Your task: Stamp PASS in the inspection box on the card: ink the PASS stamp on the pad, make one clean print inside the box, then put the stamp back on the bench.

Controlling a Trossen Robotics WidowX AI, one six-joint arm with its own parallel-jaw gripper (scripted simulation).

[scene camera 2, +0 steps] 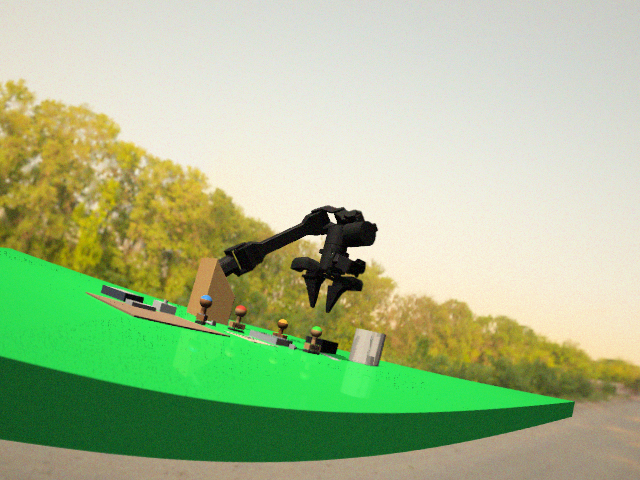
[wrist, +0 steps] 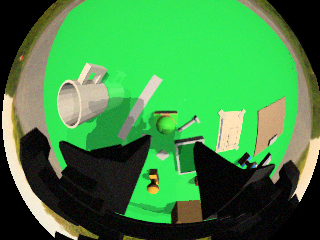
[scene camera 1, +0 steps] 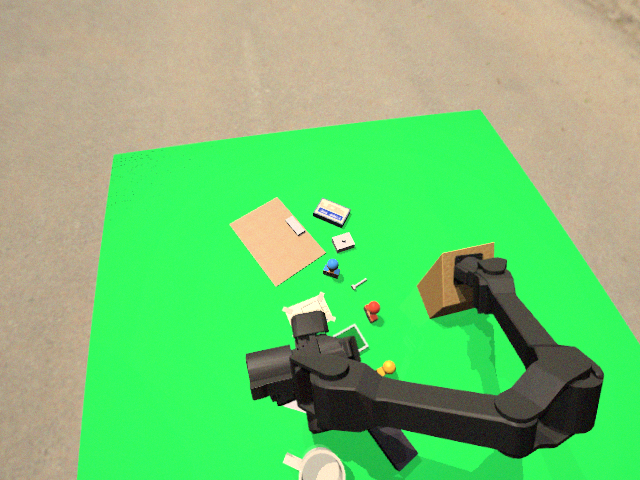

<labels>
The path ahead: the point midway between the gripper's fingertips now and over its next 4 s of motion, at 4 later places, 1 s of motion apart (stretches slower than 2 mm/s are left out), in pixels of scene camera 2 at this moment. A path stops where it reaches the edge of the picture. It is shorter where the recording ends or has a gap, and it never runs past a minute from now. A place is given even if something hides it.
My gripper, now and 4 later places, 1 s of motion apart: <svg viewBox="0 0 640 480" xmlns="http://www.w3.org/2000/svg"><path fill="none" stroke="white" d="M319 310L318 328L313 343L315 338L316 332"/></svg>
</labels>
